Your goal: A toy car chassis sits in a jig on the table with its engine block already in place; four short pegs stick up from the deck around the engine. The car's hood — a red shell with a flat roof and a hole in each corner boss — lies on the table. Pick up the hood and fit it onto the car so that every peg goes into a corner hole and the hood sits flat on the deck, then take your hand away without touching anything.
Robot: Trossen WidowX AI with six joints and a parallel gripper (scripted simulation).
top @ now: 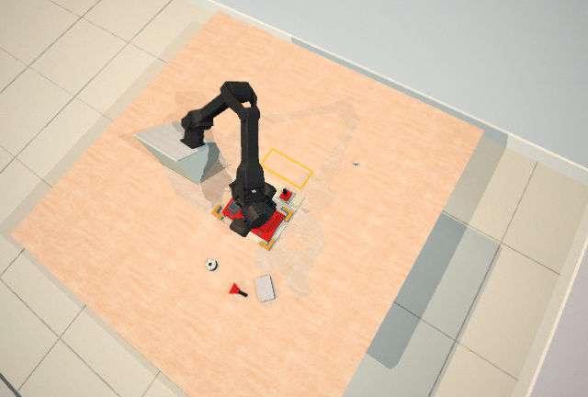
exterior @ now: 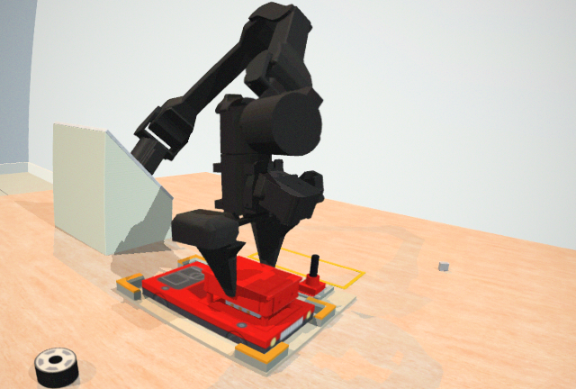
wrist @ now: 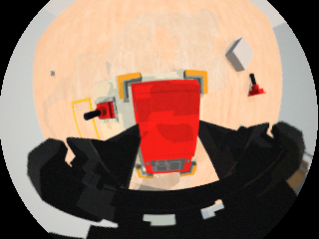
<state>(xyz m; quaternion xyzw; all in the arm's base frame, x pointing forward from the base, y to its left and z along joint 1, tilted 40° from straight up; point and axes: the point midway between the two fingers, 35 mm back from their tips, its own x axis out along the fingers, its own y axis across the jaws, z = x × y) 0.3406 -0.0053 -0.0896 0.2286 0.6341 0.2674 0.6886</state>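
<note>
The white engine block is 30 mm below my gripper tip. From my gripper tip the other things lie so: red hood (10 mm above); then wheel (220 mm to the right, 50 mm behind, 40 mm below).
</note>
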